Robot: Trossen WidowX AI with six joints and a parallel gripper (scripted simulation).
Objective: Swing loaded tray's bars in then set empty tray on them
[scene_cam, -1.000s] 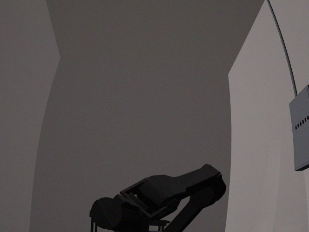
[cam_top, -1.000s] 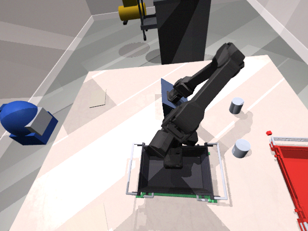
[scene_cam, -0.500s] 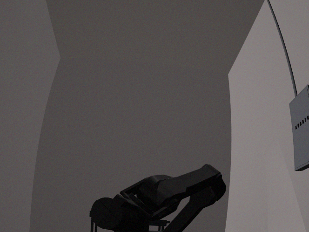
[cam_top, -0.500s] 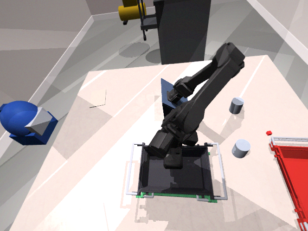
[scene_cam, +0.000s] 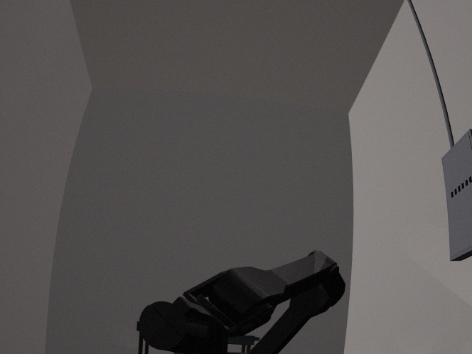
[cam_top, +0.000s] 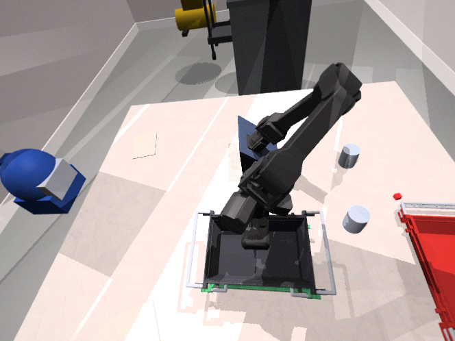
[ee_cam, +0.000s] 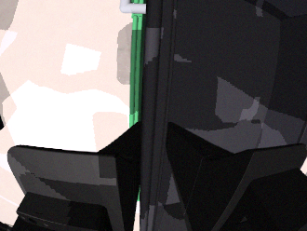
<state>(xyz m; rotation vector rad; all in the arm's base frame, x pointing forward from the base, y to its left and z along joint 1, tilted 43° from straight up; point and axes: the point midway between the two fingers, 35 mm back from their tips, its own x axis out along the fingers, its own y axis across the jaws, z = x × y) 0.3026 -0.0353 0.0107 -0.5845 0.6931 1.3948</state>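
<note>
The black tray is 70 mm ahead of my gripper tip, 10 mm to the right of it and 20 mm above it. The rest, counted from my gripper tip: red block 100 mm behind, 440 mm to the left, 90 mm below.
</note>
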